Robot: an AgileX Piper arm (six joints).
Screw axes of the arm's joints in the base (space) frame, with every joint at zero. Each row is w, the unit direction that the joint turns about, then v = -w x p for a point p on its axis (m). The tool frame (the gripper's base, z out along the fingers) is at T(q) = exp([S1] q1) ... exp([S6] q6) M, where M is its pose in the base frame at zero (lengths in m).
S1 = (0, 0, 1, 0, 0, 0)
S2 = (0, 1, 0, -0.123, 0, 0)
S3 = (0, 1, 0, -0.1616, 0, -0.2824)
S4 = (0.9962, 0, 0.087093, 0, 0.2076, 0)
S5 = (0, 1, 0, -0.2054, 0, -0.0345)
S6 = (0.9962, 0, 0.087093, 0, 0.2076, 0)
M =
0.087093 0 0.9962 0.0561
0 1 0 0
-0.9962 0 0.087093 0.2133
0 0 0 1
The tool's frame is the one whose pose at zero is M.
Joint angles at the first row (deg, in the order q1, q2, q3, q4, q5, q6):
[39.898, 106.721, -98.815, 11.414, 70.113, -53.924]
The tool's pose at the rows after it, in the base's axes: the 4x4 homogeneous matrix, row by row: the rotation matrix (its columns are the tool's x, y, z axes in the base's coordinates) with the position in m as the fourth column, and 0 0 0 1 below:
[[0.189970 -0.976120 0.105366 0.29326], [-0.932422 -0.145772 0.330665 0.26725], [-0.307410 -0.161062 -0.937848 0.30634], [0 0 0 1]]
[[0.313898 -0.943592 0.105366 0.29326], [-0.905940 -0.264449 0.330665 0.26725], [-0.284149 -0.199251 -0.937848 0.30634], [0 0 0 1]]
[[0.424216 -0.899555 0.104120 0.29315], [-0.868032 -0.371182 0.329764 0.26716], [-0.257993 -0.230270 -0.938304 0.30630], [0 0 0 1]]
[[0.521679 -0.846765 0.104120 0.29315], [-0.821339 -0.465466 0.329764 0.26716], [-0.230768 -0.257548 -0.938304 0.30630], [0 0 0 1]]
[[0.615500 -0.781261 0.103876 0.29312], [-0.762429 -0.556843 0.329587 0.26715], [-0.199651 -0.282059 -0.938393 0.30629], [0 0 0 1]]
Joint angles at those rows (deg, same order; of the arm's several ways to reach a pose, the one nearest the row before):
[39.898, 106.721, -98.815, 11.414, 70.113, -62.367]
[39.898, 106.721, -98.815, 11.414, 70.113, -69.754]
[39.897, 106.721, -98.815, 11.414, 70.205, -76.609]
[39.897, 106.721, -98.815, 11.414, 70.206, -82.998]
[39.899, 106.720, -98.814, 11.414, 70.223, -89.593]

